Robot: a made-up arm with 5 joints.
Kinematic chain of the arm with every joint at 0, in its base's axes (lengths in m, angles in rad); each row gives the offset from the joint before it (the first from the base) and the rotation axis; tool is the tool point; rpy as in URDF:
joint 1: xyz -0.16 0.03 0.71 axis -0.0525 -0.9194 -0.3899
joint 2: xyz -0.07 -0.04 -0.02 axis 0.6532 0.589 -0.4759
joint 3: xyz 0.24 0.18 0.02 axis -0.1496 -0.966 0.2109
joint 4: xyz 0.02 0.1 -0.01 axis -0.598 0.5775 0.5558
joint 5: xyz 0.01 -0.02 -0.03 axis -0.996 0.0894 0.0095
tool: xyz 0 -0.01 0.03 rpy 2.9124 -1.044 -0.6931
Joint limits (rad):
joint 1: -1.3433..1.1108
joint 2: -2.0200..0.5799
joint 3: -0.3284..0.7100
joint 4: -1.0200..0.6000
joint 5: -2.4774..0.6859
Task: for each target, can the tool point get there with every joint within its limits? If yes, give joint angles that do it. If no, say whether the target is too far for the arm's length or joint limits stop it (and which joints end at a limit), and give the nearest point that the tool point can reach.
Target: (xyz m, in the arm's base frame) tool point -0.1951 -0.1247 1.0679
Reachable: no: joint limits stop it (at a limit: joint 1, joint 2, joint 3, joint 4) | nearest point 0.0163 0.0405 0.9357 | short by 0.299 m
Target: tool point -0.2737 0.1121 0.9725
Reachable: no: joint limits stop it (at a limit: joint 1, joint 3, joint 4) | nearest point 0.0008 0.1242 0.9284 | short by 0.278 m
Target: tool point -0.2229 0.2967 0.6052
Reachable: yes | joints -0.9504 -0.6332 -0.1441 -0.2663 -1.7425
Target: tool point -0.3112 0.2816 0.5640
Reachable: yes | joints -0.7889 -1.6185 -0.0271 -0.7132 -1.5740
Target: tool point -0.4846 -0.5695 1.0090
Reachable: no: too far | nearest point 0.0217 0.0324 0.9294 | short by 0.791 m
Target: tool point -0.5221 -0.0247 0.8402
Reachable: no: joint limits stop it (at a limit: joint 1, joint 2, joint 3, joint 4) | nearest point -0.4837 0.1773 0.7186 | short by 0.239 m
